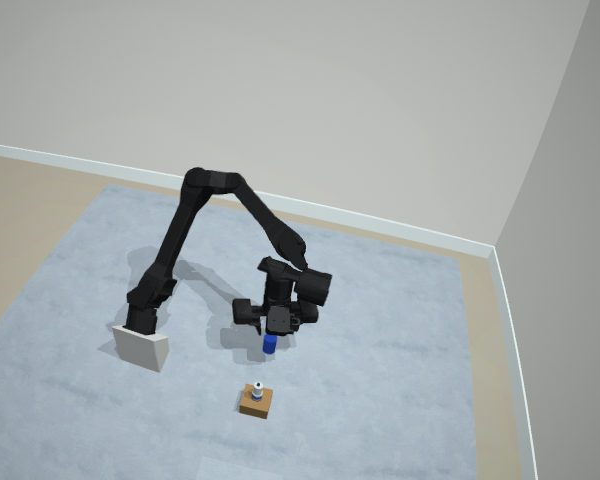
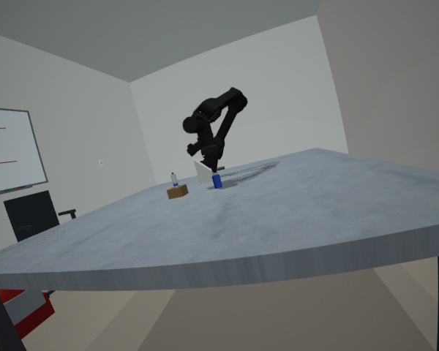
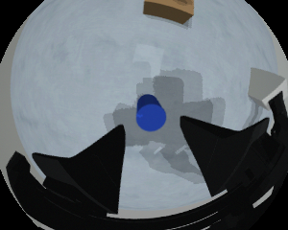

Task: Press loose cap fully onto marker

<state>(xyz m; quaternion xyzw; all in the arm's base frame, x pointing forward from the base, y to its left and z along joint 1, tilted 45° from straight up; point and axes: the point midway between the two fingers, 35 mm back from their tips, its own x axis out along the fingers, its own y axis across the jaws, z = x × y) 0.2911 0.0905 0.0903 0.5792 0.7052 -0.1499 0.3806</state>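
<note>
My gripper tip is 40 mm above the blue marker cap.
</note>
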